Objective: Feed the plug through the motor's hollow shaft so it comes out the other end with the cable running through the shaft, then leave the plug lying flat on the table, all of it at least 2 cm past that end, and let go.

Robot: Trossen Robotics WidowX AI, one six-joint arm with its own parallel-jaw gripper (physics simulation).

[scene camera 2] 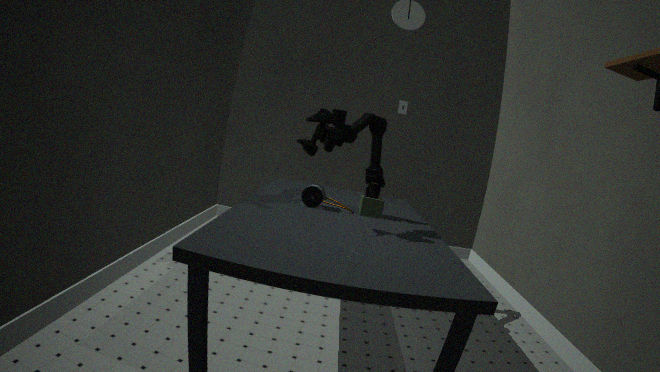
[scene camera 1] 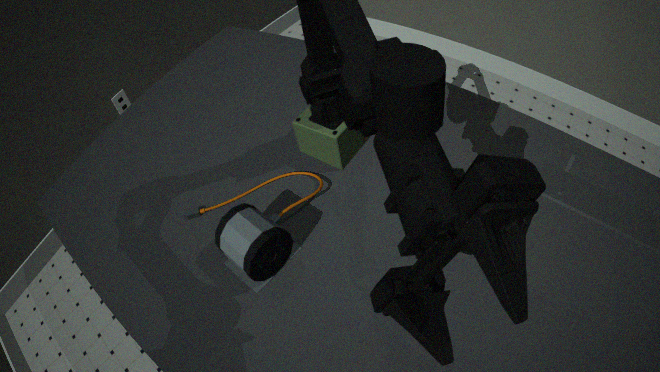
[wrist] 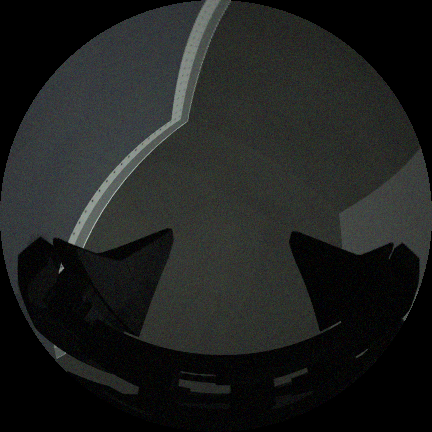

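Seen in the pictures: gripper, between the fingertips: [scene camera 2: 301,130] [scene camera 1: 480,346] [wrist: 233,236]; arm's base, origin of its link: [scene camera 2: 372,197] [scene camera 1: 331,115].
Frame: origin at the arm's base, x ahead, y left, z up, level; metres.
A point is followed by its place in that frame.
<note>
The motor [scene camera 1: 239,232] {x 0.296, y 0.044, z 0.011 m} [scene camera 2: 313,196] {x 0.285, y 0.029, z -0.046 m}, a pale silver cylinder with black ends, lies on its side on the table [scene camera 1: 320,310] {x 0.303, y 0.199, z -0.090 m} [scene camera 2: 320,245] {x 0.172, y 0.636, z -0.090 m}. Its hollow shaft is too dark to make out. An orange cable [scene camera 1: 260,187] {x 0.169, y -0.066, z -0.086 m} [scene camera 2: 340,204] {x 0.147, y 0.061, z -0.054 m} loops beside it. One end of the cable carries the small plug [scene camera 1: 201,210] {x 0.289, y -0.130, z -0.079 m}, left of the motor in scene camera 1. The other end meets the dark area behind the motor; where it ends is unclear. My gripper [scene camera 1: 483,341] {x 0.329, y 0.442, z 0.265 m} [scene camera 2: 304,130] {x 0.329, y 0.442, z 0.265 m} [wrist: 233,236] {x 0.329, y 0.442, z 0.265 m} is open and empty, high above the table. Motor and cable do not show in the wrist view.
A green block [scene camera 1: 320,145] {x 0.049, y 0.005, z -0.039 m} [scene camera 2: 372,206] {x -0.008, y 0.046, z -0.037 m} stands at the foot of the arm, close to the cable's bend. Dark shadows lie around the motor. The table's front edge [scene camera 2: 320,288] {x 0.135, y 0.924, z -0.111 m} shows in scene camera 2. A wooden shelf [scene camera 2: 635,65] is on the right wall.
</note>
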